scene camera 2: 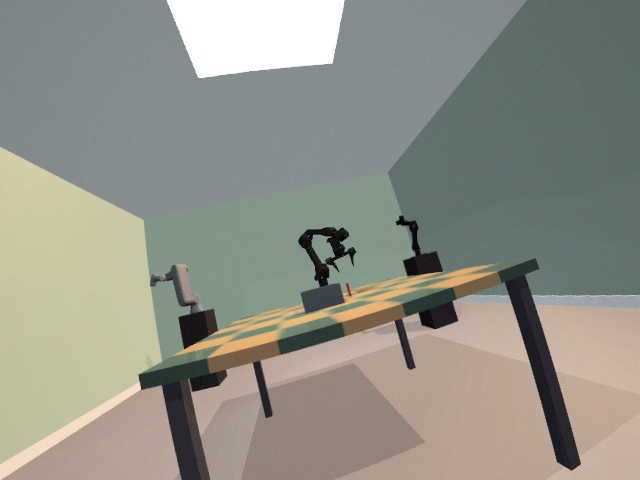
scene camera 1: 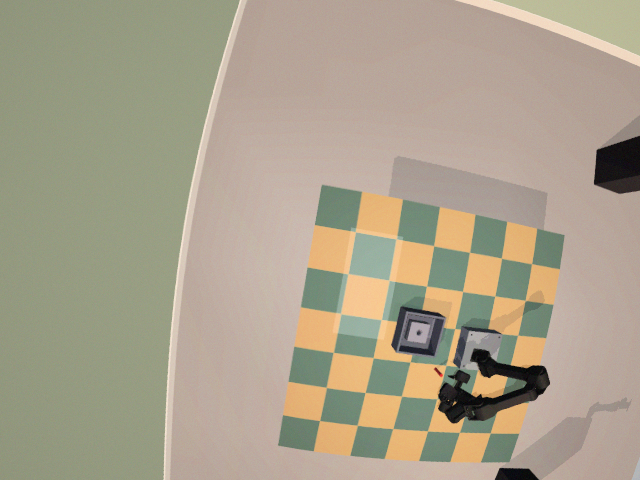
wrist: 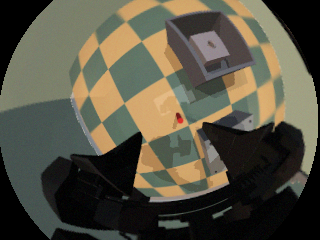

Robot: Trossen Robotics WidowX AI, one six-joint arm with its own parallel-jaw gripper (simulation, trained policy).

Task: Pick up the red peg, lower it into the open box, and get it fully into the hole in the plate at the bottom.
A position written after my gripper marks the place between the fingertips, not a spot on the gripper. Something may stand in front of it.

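Note:
There is a box [scene camera 1: 429,349], which I also find in scene camera 2 [scene camera 2: 330,295] and in the wrist view [wrist: 180,28]. I can see a grey plate [wrist: 208,46] as well, though scene camera 2 does not show the plate, since it is hidden by the box. And my gripper [wrist: 172,130] is visible.

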